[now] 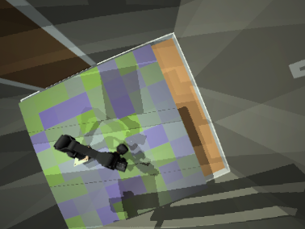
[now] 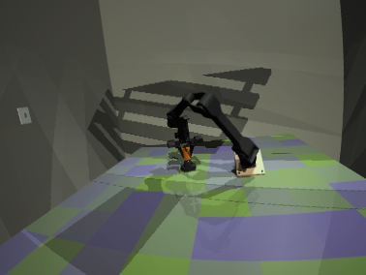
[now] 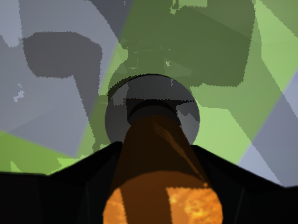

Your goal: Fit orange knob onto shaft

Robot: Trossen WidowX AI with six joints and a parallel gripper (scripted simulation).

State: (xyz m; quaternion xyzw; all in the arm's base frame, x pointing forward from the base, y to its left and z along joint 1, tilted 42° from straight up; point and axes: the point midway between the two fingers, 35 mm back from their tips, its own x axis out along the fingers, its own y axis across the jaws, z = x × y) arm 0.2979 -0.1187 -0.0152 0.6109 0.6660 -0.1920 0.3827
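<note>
My gripper tip is 30 mm below the orange knob. The rest, counted from my gripper tip: round dark pedestal (40 mm below).
</note>
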